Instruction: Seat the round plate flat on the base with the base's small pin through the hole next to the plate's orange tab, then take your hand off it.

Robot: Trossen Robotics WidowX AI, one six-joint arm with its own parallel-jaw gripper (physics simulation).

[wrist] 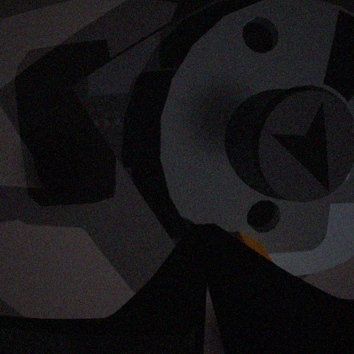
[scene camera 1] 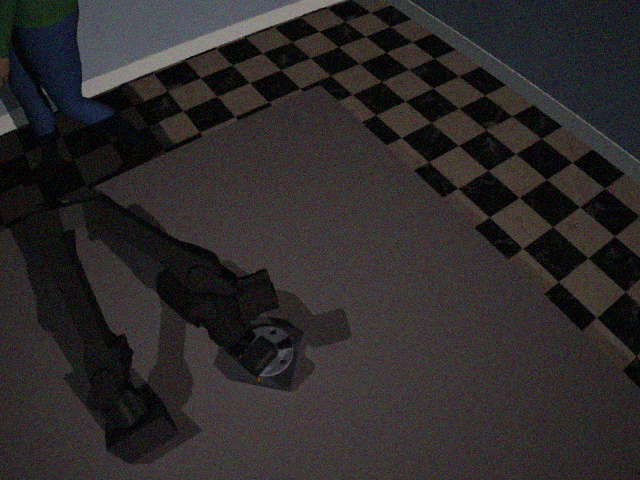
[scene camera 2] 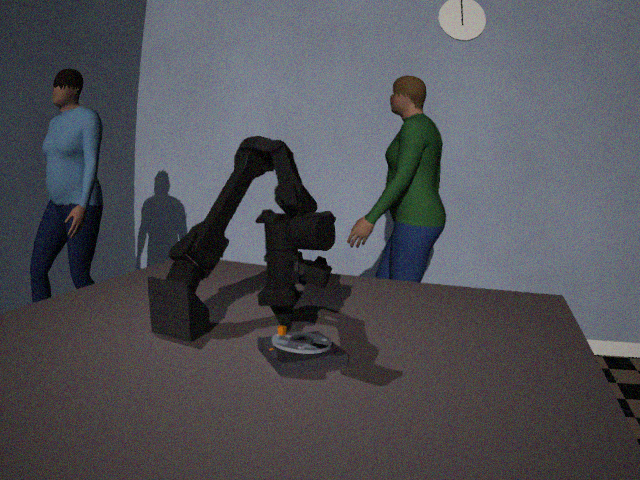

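Where they show: gripper, fingertip midpoint: (scene camera 1: 240,349) (scene camera 2: 287,331); arm's base at its link origin: (scene camera 1: 131,421) (scene camera 2: 176,292).
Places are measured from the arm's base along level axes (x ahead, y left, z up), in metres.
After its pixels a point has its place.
The round grey plate (scene camera 1: 287,351) @(x 0.306, y 0.005, z -0.050 m) (scene camera 2: 289,347) @(x 0.274, y -0.023, z -0.046 m) (wrist: 200,125) lies on or just above the dark base (scene camera 1: 289,383) @(x 0.281, y -0.050, z -0.062 m) (scene camera 2: 305,367) @(x 0.306, y -0.025, z -0.076 m), roughly level; I cannot tell whether it is fully flat. Its orange tab (scene camera 2: 281,330) @(x 0.227, y 0.032, z -0.041 m) (wrist: 254,246) stands at the plate's edge on the arm's side, partly hidden by a finger in the wrist view. The hole beside the tab (wrist: 263,216) looks dark, and I cannot make out the small pin in it. My gripper (scene camera 2: 284,324) @(x 0.227, y 0.054, z -0.050 m) (wrist: 202,234) is shut and empty, its tips low beside the tab. The arm hides part of the plate in scene camera 1.
The centre opening of the plate shows a round face with a dark star-like shape (wrist: 307,142). A small orange mark (scene camera 1: 258,379) @(x 0.232, y -0.015, z -0.061 m) (scene camera 2: 271,349) @(x 0.234, y -0.015, z -0.062 m) is on the base near a corner. The arm's own mount (scene camera 1: 139,434) @(x 0.009, y -0.035, z 0.019 m) (scene camera 2: 170,310) @(x 0.011, y -0.035, z -0.028 m) stands on the brown table (scene camera 1: 361,232) @(x 0.599, y 0.199, z -0.086 m) (scene camera 2: 413,413) @(x 0.513, y -0.085, z -0.086 m). People stand beyond it.
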